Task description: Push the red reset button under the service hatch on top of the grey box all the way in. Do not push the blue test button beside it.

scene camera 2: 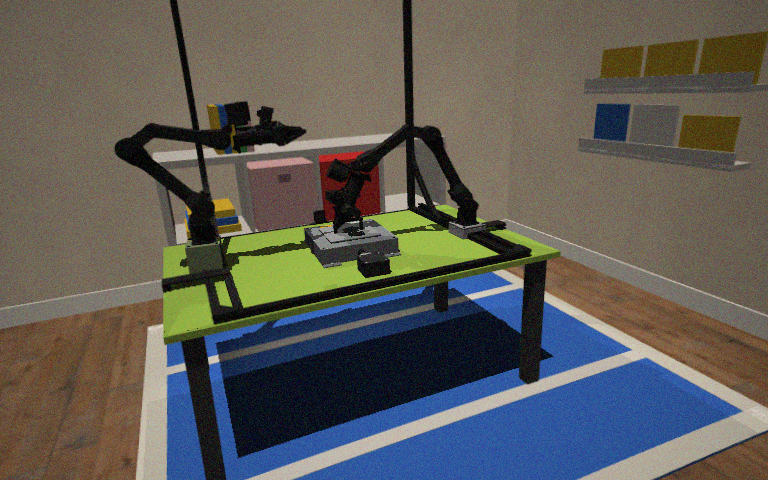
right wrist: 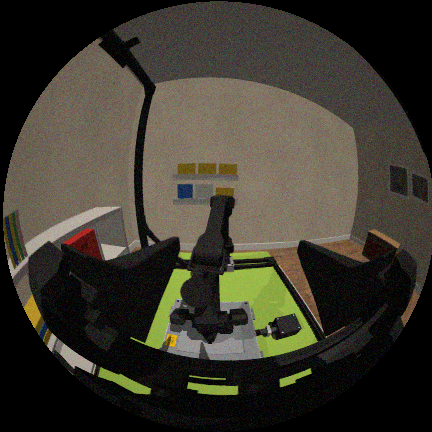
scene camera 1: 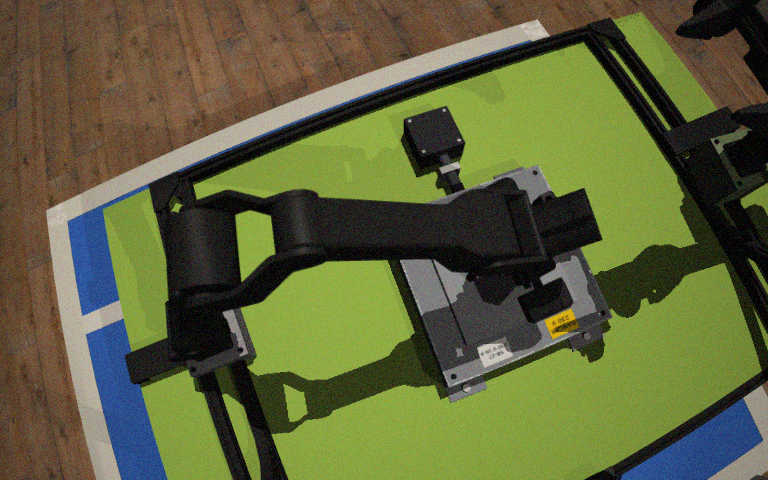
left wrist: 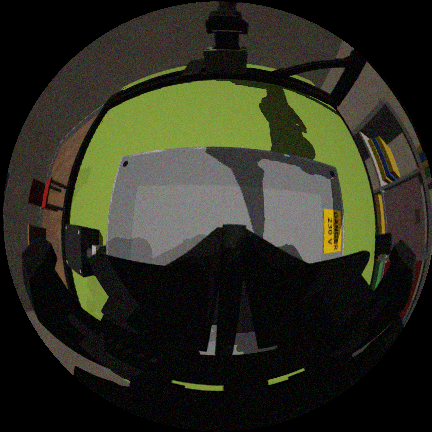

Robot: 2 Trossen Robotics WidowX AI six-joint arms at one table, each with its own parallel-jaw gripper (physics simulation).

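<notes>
The grey box stands on the green table. Its service hatch is the raised panel on top. My left gripper points down onto the hatch and is shut on the hatch's dark handle. The red and blue buttons are hidden in every view. My right gripper is open and empty, held high above the table's left end and far from the box.
A black motor block sits against one side of the box. A yellow danger label and a white label mark the box top. A black frame rail runs round the table edge. Shelves with coloured boxes stand behind.
</notes>
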